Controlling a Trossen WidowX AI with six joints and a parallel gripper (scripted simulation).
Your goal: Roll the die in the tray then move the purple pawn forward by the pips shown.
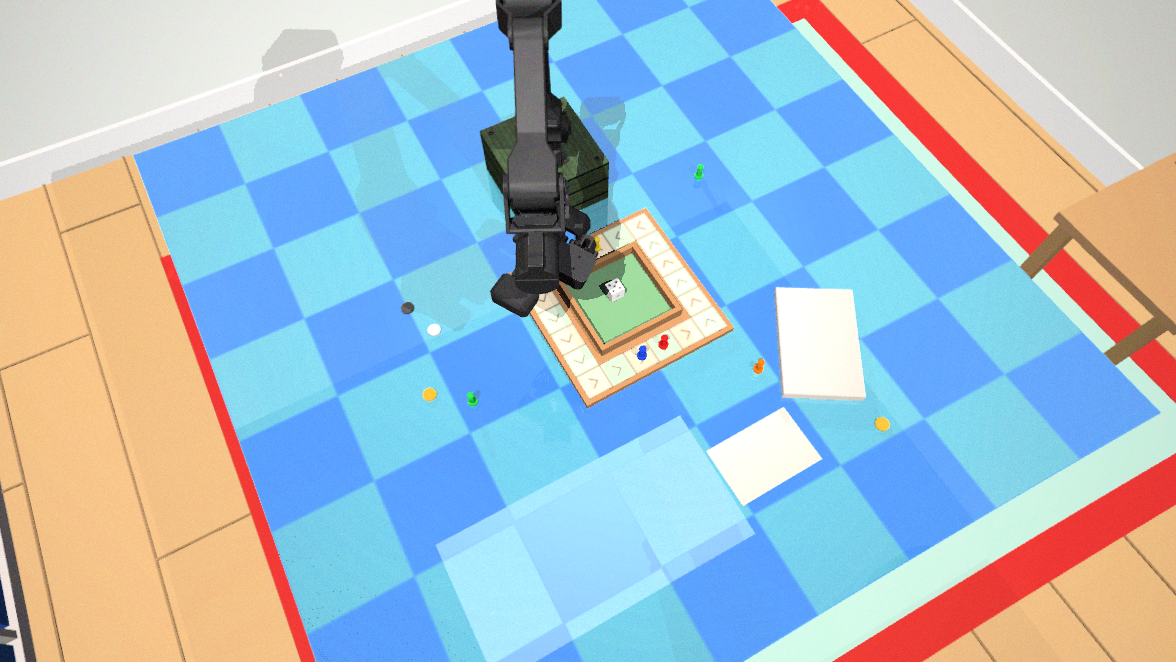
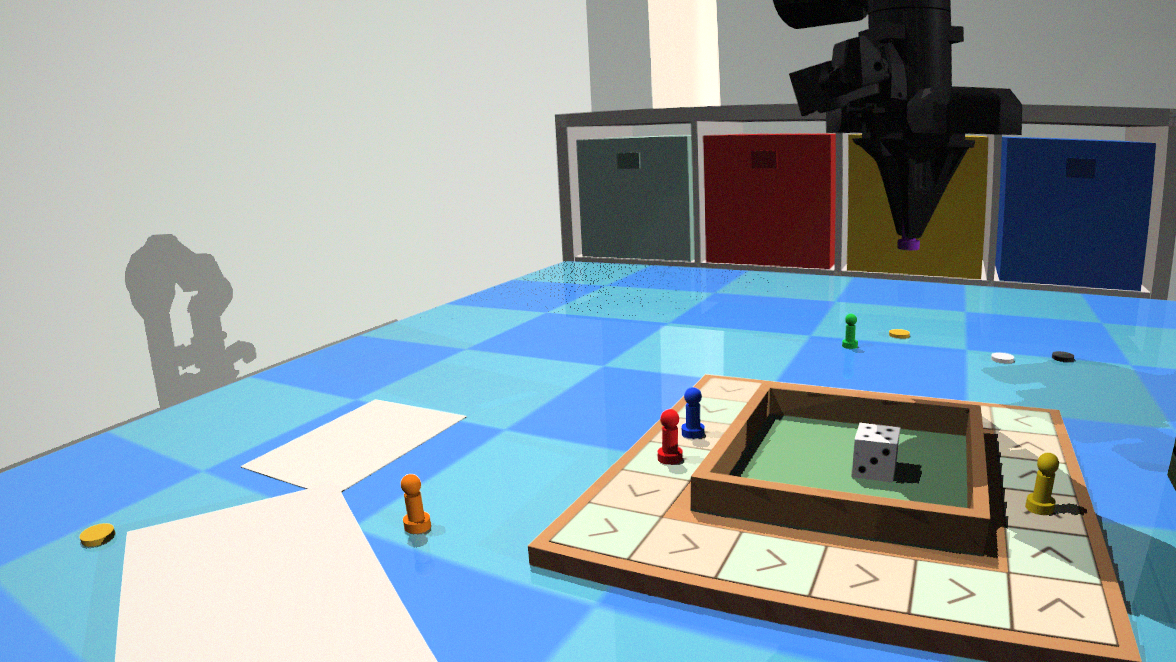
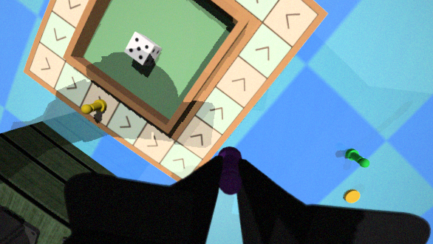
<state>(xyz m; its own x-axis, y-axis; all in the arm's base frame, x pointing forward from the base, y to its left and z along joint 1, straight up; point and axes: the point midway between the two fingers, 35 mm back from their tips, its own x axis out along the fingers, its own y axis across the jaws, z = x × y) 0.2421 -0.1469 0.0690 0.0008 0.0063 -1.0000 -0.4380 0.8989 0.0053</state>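
Now: the blue pawn 140 mm ahead of my gripper tip, 100 mm to the left of it and 110 mm below it. From my gripper tip the other things lie so: purple pawn: 10 mm above; white die: 10 mm ahead, 130 mm to the left, 110 mm below; green tray: 30 mm ahead, 120 mm to the left, 130 mm below.
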